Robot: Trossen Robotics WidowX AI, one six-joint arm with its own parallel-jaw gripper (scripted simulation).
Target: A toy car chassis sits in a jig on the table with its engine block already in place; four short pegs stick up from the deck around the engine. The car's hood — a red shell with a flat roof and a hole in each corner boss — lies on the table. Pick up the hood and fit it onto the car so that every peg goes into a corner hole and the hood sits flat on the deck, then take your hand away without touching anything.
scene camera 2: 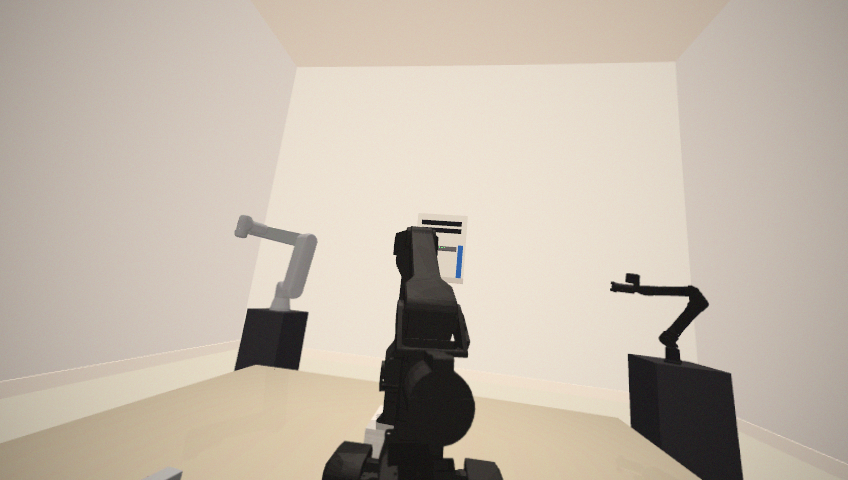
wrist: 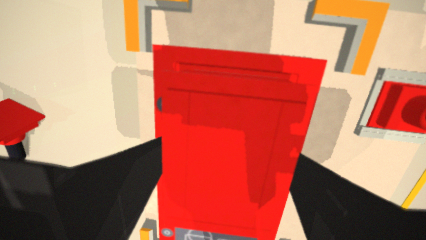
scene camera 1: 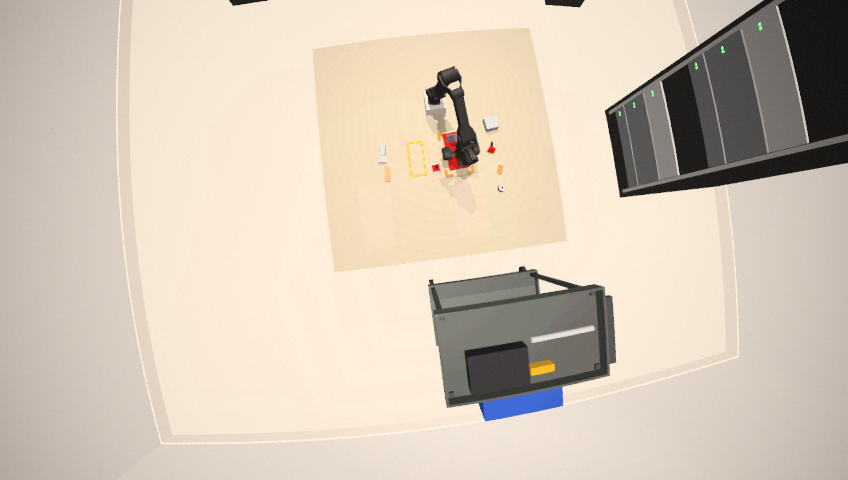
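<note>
There's a jig in view here, and there's a red hood too. The gripper is carrying the red hood.
</note>
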